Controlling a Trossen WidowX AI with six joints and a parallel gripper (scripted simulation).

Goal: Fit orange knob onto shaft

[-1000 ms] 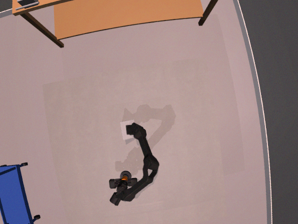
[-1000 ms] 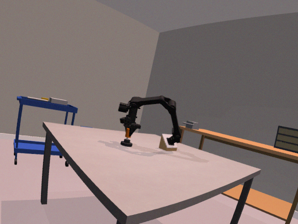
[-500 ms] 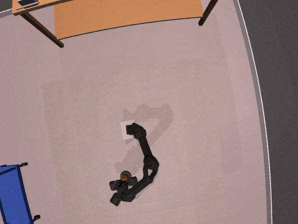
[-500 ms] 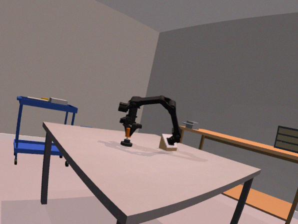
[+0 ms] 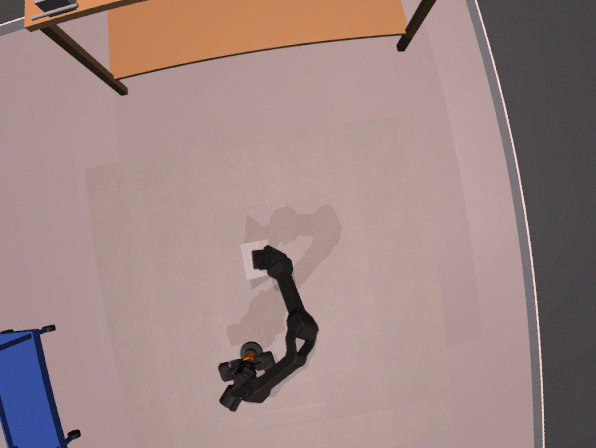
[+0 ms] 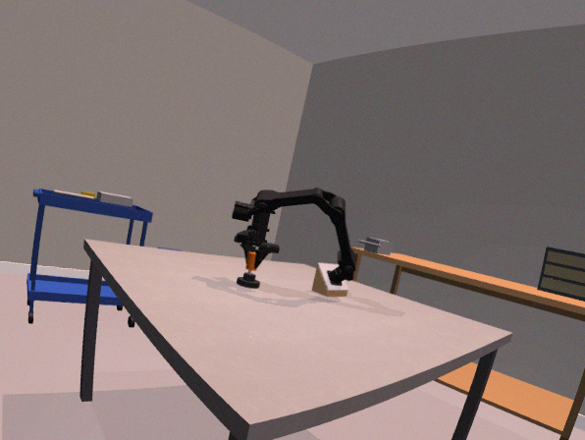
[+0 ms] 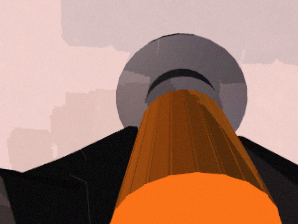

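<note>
Right now my gripper tip is 40 mm above the round dark pedestal. The rest, counted from my gripper tip: orange knob 30 mm above.
</note>
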